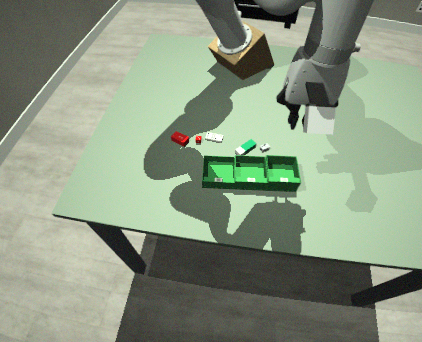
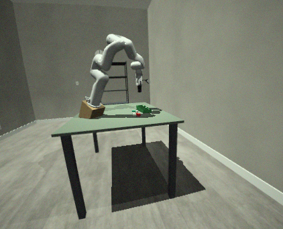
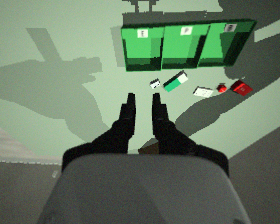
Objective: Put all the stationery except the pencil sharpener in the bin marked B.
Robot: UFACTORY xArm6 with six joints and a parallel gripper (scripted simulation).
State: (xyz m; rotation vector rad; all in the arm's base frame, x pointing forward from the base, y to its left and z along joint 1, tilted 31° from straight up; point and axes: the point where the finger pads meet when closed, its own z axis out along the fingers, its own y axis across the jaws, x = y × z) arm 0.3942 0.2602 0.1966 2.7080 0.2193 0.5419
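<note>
Now: hand 210 mm above the grey-white piece, 90 mm past it and 40 mm to the left of it. From my hand the other things lie so: joined green bins (200 mm below, 80 mm to the right, 20 mm ahead); red die (240 mm to the right, 210 mm below, 90 mm behind); white domino (210 mm below, 190 mm to the right, 110 mm behind).
</note>
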